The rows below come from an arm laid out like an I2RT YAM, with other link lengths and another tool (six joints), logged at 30 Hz.
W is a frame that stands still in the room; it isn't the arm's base.
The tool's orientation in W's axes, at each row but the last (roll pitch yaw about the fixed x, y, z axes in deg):
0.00 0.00 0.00
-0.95 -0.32 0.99
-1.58 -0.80 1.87
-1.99 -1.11 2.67
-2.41 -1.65 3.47
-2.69 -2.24 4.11
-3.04 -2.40 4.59
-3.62 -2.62 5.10
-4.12 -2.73 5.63
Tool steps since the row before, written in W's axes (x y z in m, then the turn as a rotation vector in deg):
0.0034 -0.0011 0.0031 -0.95 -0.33 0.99
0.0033 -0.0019 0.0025 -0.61 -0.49 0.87
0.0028 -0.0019 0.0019 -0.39 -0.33 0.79
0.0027 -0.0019 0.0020 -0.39 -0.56 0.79
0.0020 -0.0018 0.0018 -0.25 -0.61 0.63
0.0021 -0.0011 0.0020 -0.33 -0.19 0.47
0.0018 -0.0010 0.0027 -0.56 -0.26 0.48
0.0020 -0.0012 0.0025 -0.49 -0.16 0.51
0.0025 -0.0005 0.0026 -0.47 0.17 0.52
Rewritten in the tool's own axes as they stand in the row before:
0.0034 -0.0011 0.0031 -0.95 -0.33 0.99
0.0033 -0.0020 0.0024 -0.61 -0.49 0.87
0.0028 -0.0020 0.0018 -0.39 -0.34 0.79
0.0026 -0.0021 0.0019 -0.40 -0.57 0.78
0.0019 -0.0020 0.0017 -0.27 -0.62 0.61
0.0021 -0.0013 0.0019 -0.32 -0.19 0.47
0.0018 -0.0013 0.0026 -0.56 -0.24 0.49
0.0020 -0.0015 0.0023 -0.48 -0.15 0.52
0.0026 -0.0009 0.0024 -0.43 0.18 0.55

